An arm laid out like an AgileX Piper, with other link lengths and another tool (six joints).
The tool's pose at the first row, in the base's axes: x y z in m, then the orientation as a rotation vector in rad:
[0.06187 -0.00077 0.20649 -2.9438 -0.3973 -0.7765]
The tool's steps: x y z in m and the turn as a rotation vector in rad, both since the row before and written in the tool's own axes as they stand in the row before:
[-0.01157 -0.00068 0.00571 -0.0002 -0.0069 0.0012]
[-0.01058 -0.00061 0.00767 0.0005 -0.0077 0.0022]
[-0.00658 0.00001 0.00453 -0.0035 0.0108 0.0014]
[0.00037 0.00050 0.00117 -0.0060 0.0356 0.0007]
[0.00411 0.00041 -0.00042 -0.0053 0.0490 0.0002]
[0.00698 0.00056 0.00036 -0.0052 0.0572 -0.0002]
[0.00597 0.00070 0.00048 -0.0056 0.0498 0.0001]
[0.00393 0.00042 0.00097 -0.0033 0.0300 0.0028]
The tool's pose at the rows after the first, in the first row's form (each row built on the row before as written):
[0.05470 -0.00201 0.19582 -2.9474 -0.3959 -0.7665]
[0.04923 -0.00284 0.18397 -2.9507 -0.3933 -0.7549]
[0.04576 -0.00376 0.17683 -2.9485 -0.3895 -0.7718]
[0.04675 -0.00401 0.17599 -2.9357 -0.3843 -0.8256]
[0.05003 -0.00356 0.17849 -2.9139 -0.3790 -0.8980]
[0.05595 -0.00256 0.18212 -2.8854 -0.3735 -0.9813]
[0.06099 -0.00194 0.18538 -2.8597 -0.3677 -1.0536]
[0.06460 -0.00142 0.18719 -2.8430 -0.3601 -1.0963]

